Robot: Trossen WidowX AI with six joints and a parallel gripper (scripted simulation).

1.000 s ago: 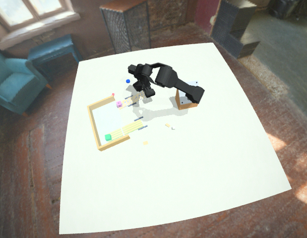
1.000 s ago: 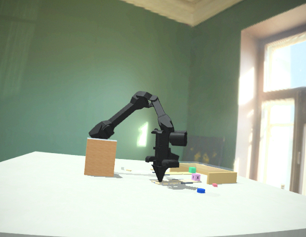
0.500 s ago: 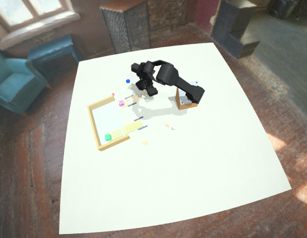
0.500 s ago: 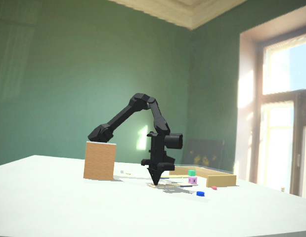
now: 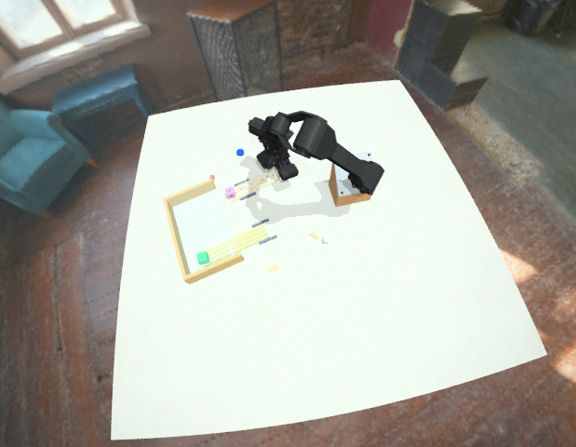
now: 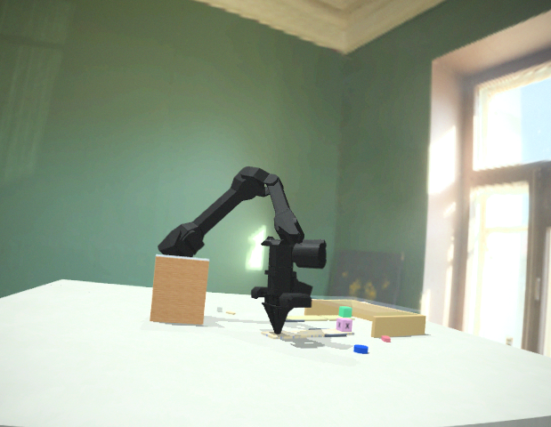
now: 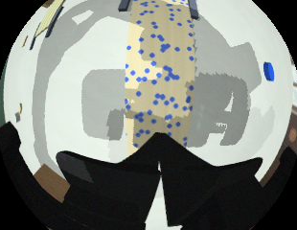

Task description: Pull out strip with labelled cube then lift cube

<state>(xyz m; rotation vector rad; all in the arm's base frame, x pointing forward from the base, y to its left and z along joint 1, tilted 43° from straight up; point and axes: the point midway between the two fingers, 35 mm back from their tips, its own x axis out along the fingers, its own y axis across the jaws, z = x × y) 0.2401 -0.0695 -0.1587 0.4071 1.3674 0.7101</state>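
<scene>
My gripper tip is 270 mm short of the red block and 30 mm to the left of it. The rest, counted from my gripper tip: striped strip: 250 mm to the left, 160 mm ahead; then blue disc: 140 mm to the right, 140 mm ahead.
</scene>
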